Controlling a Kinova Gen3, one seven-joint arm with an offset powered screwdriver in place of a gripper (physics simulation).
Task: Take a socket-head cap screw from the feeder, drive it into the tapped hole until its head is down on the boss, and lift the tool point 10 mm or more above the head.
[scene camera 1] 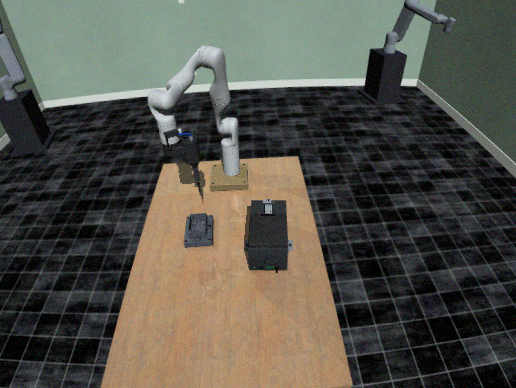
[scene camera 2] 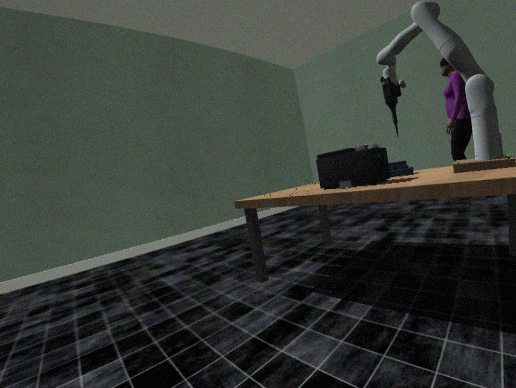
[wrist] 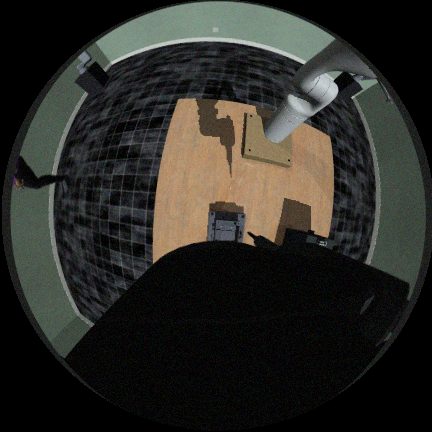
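The black box-shaped screw feeder (scene camera 1: 268,229) (scene camera 2: 352,167) (wrist: 295,241) stands on the table, with a small bright pick-up fitting (scene camera 1: 268,206) at the end of its top nearer the arm's base. The dark grey block with the boss (scene camera 1: 199,231) (scene camera 2: 400,169) (wrist: 226,233) lies beside the feeder; its tapped hole is too small to make out. My screwdriver (scene camera 1: 202,201) (scene camera 2: 397,135) (wrist: 250,233) points down in the air, well above the table, away from the feeder and apart from the block. Whether a screw sits on its tip is too small to tell.
The arm's base plate (scene camera 1: 229,186) (wrist: 265,159) sits at one end of the wooden table (scene camera 1: 225,325) (scene camera 2: 425,190) (wrist: 190,175). A person in purple (scene camera 2: 456,97) stands beyond the table. Two other arms stand on dark pedestals (scene camera 1: 385,75) (scene camera 1: 22,122) near the walls.
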